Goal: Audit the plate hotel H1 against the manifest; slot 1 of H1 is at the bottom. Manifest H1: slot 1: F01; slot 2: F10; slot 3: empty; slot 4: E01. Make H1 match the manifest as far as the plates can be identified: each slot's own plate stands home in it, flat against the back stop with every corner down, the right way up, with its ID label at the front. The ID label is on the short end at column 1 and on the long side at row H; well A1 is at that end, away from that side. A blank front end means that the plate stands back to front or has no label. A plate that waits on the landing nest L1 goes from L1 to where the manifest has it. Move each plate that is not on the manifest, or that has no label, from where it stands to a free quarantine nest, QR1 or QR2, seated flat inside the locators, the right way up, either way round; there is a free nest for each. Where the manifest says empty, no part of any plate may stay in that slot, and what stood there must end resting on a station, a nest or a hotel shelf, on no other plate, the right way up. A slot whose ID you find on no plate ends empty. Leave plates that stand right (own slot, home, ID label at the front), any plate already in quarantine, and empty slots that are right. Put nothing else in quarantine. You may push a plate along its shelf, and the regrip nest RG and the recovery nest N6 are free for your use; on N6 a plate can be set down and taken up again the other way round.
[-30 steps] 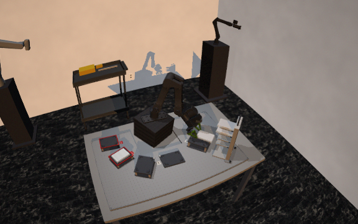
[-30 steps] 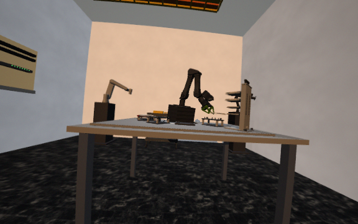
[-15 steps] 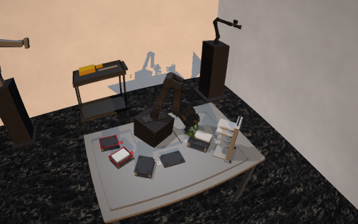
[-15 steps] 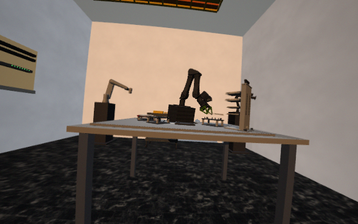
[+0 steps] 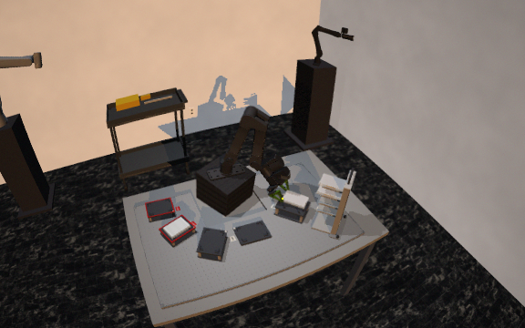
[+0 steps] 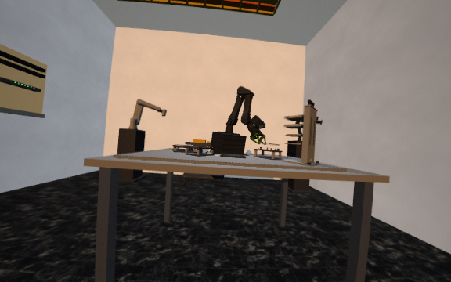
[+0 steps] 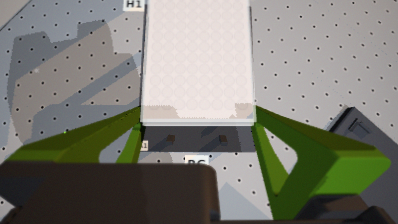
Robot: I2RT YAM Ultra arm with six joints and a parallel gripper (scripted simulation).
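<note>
My hand is 5 cm short of the white plate and 4 cm to the right of it. From my hand the other things lie so: A1 mark (5 cm behind, 4 cm below, 3 cm to the left); dark regrip nest (5 cm below, 4 cm ahead, 3 cm to the left); RG tag (10 cm below, 4 cm behind, 3 cm to the right).
</note>
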